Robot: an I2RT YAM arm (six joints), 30 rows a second.
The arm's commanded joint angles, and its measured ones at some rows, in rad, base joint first. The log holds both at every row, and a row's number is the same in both.
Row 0, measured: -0.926 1.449 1.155 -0.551 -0.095 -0.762
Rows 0 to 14, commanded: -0.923 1.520 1.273 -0.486 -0.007 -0.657; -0.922 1.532 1.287 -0.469 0.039 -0.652; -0.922 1.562 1.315 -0.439 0.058 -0.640; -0.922 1.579 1.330 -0.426 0.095 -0.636; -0.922 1.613 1.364 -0.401 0.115 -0.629; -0.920 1.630 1.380 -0.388 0.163 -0.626; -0.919 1.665 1.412 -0.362 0.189 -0.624; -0.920 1.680 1.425 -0.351 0.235 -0.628; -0.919 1.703 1.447 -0.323 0.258 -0.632; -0.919 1.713 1.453 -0.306 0.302 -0.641; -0.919 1.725 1.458 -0.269 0.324 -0.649; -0.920 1.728 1.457 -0.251 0.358 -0.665; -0.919 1.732 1.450 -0.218 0.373 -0.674; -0.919 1.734 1.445 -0.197 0.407 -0.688; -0.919 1.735 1.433 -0.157 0.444 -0.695
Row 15, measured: -0.923 1.741 1.430 -0.303 0.269 -0.667
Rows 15 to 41, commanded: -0.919 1.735 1.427 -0.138 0.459 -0.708; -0.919 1.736 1.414 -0.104 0.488 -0.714; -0.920 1.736 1.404 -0.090 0.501 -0.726; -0.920 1.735 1.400 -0.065 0.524 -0.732; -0.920 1.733 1.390 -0.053 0.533 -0.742; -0.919 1.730 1.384 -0.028 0.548 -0.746; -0.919 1.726 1.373 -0.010 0.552 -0.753; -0.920 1.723 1.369 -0.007 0.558 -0.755; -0.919 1.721 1.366 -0.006 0.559 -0.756; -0.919 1.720 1.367 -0.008 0.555 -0.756; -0.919 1.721 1.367 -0.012 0.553 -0.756; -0.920 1.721 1.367 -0.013 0.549 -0.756; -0.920 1.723 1.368 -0.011 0.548 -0.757; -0.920 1.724 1.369 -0.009 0.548 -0.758; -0.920 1.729 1.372 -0.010 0.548 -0.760; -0.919 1.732 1.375 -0.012 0.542 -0.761; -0.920 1.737 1.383 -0.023 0.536 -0.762; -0.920 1.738 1.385 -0.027 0.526 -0.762; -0.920 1.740 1.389 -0.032 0.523 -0.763; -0.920 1.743 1.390 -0.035 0.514 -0.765; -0.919 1.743 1.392 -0.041 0.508 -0.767; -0.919 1.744 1.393 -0.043 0.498 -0.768; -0.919 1.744 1.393 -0.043 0.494 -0.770; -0.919 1.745 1.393 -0.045 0.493 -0.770; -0.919 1.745 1.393 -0.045 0.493 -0.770; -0.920 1.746 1.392 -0.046 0.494 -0.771; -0.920 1.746 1.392 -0.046 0.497 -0.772
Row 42, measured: -0.923 1.750 1.381 -0.045 0.508 -0.769
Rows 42 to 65, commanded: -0.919 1.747 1.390 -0.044 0.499 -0.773; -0.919 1.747 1.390 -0.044 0.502 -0.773; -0.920 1.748 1.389 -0.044 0.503 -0.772; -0.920 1.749 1.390 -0.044 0.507 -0.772; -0.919 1.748 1.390 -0.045 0.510 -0.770; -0.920 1.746 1.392 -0.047 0.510 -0.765; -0.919 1.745 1.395 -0.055 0.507 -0.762; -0.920 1.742 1.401 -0.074 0.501 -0.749; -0.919 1.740 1.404 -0.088 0.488 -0.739; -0.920 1.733 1.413 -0.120 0.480 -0.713; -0.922 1.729 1.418 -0.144 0.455 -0.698; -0.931 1.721 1.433 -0.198 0.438 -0.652; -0.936 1.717 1.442 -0.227 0.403 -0.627; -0.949 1.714 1.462 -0.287 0.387 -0.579; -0.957 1.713 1.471 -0.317 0.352 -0.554; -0.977 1.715 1.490 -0.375 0.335 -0.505; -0.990 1.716 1.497 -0.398 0.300 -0.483; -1.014 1.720 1.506 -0.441 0.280 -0.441; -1.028 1.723 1.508 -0.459 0.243 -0.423; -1.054 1.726 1.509 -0.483 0.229 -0.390; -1.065 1.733 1.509 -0.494 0.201 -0.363; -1.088 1.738 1.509 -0.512 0.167 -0.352; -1.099 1.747 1.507 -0.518 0.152 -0.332; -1.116 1.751 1.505 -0.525 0.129 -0.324
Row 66, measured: -1.064 1.750 1.489 -0.402 0.253 -0.448
